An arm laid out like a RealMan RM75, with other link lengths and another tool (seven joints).
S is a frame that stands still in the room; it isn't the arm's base.
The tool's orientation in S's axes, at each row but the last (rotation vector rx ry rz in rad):
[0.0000 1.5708 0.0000]
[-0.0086 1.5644 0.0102]
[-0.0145 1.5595 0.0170]
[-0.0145 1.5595 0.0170]
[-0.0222 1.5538 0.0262]
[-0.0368 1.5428 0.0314]
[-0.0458 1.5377 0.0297]
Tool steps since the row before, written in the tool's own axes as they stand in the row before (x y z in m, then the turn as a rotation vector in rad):
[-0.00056 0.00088 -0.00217 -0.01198 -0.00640 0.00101]
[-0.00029 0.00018 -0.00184 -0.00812 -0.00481 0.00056]
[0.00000 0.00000 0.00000 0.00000 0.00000 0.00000]
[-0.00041 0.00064 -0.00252 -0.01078 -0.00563 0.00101]
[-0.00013 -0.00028 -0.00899 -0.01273 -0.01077 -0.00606]
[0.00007 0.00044 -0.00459 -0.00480 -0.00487 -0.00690]
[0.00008 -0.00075 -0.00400 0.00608 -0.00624 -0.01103]
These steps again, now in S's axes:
[-0.00217 0.00088 0.00056 0.00101 -0.00640 0.01198]
[-0.00184 0.00016 0.00028 0.00057 -0.00481 0.00812]
[0.00000 0.00000 0.00000 0.00000 0.00000 0.00000]
[-0.00254 0.00059 0.00038 0.00100 -0.00563 0.01078]
[-0.00898 -0.00056 -0.00002 -0.00594 -0.01099 0.01260]
[-0.00460 0.00024 -0.00020 -0.00681 -0.00515 0.00463]
[-0.00395 -0.00094 -0.00020 -0.01051 -0.00682 -0.00637]

